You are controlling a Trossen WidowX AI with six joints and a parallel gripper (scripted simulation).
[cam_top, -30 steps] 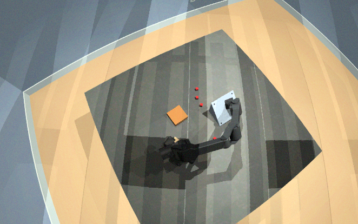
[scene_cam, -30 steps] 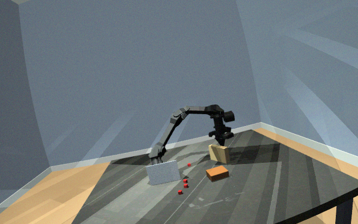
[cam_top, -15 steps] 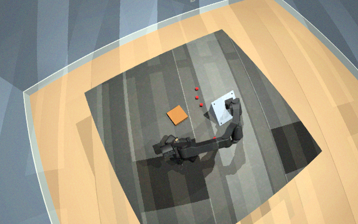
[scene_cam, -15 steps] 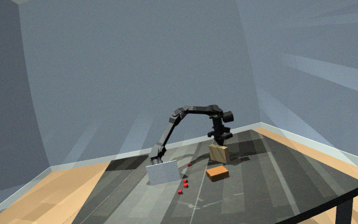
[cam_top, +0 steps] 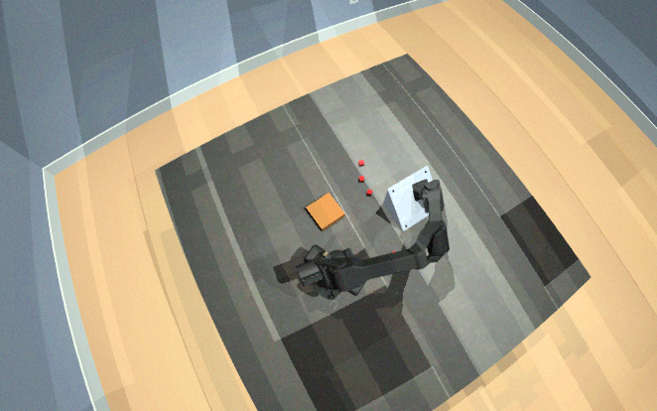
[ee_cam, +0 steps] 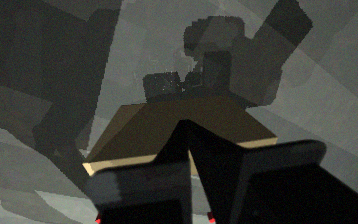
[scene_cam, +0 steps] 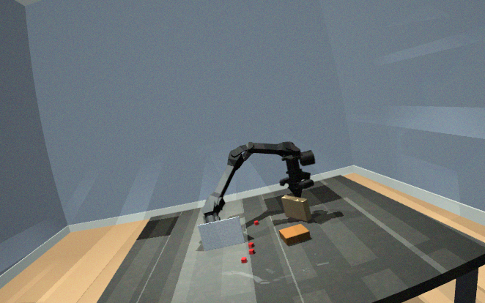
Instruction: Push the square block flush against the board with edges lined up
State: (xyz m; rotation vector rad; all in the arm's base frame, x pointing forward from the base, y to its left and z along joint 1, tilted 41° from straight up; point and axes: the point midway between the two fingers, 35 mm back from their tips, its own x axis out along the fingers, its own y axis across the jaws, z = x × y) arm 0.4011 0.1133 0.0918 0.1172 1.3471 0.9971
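My gripper tip is now 230 mm to the left of the orange square block, 70 mm past it and 70 mm above it. From my gripper tip the other things lie so: cream board (30 mm below, 20 mm behind, 10 mm to the right).
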